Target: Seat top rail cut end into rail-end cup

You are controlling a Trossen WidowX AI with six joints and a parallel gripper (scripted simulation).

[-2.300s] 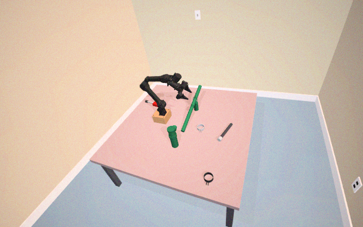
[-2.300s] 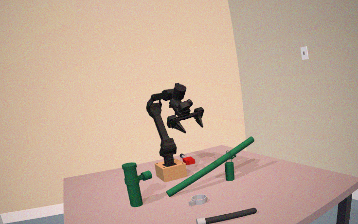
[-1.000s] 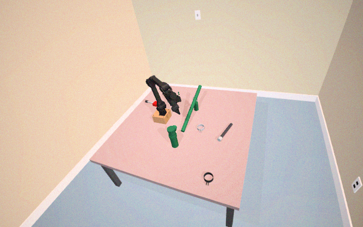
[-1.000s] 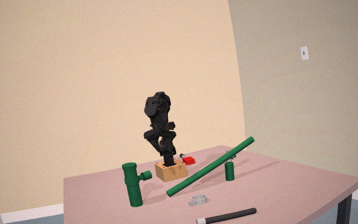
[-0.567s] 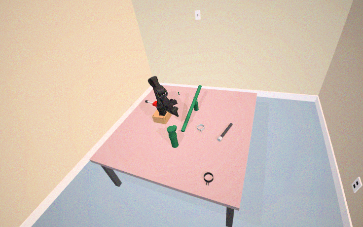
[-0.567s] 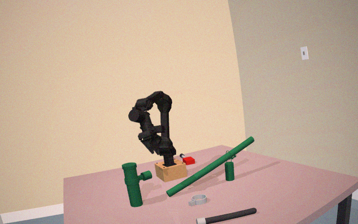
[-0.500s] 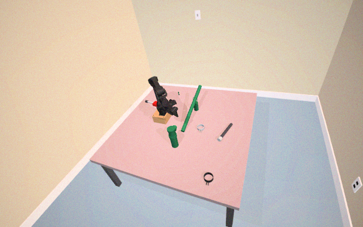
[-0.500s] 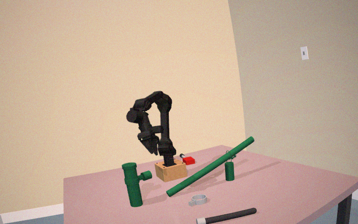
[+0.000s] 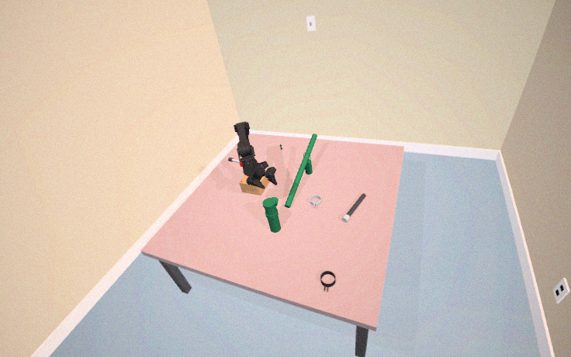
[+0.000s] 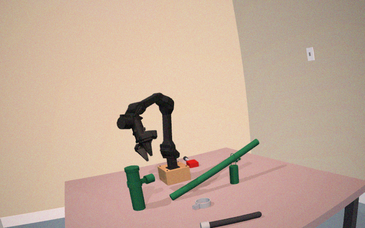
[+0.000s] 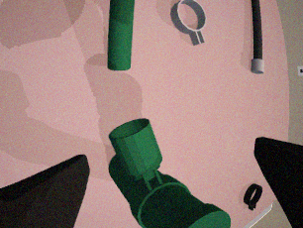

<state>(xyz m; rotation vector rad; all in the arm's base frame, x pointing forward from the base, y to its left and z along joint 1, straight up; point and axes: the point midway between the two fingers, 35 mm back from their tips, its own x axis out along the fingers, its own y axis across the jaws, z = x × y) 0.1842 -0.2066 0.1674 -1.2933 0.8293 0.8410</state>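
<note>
The rail-end cup lies 90 mm below my gripper tip, 40 mm to the right of it and 10 mm ahead of it. The rest, counted from my gripper tip: red tool (460 mm to the left, 460 mm behind, 200 mm below); grey band (210 mm below, 200 mm ahead, 130 mm to the left); short green post (410 mm to the left, 110 mm below, 90 mm ahead).
</note>
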